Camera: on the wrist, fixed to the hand. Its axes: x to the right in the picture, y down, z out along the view.
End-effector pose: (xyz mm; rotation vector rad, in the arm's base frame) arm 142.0 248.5 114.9 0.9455 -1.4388 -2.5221
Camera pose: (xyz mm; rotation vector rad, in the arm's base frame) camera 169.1 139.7 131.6 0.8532 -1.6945 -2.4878
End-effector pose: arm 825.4 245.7 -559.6 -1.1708 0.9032 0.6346
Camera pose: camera 751.3 178.5 -612.9 -0.9820 0.8798 0.6081
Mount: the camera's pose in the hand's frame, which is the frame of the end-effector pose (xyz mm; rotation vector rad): 9.9 67.7 -90.4 0.1654 -0.0835 0.0192
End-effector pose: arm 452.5 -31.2 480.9 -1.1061 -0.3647 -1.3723
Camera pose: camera 481.3 -120.2 416.9 -1.0290 -0.5178 -1.2580
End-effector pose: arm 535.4 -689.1 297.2 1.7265 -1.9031 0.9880
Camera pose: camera 452.5 -631.7 349.1 1.8718 -1.9406 1.1252
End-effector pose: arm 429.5 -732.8 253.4 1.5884 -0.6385 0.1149
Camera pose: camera 433.5 -649.7 330.4 1.7539 -0.7245 0.1186
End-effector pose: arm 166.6 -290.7 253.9 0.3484 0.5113 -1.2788
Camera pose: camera 218.7 -234.4 170.5 0.4351 0.3314 -1.3147
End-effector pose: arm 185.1 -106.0 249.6 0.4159 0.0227 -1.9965
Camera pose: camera 265.9 -127.3 173.0 0.4361 -0.1992 -2.0021
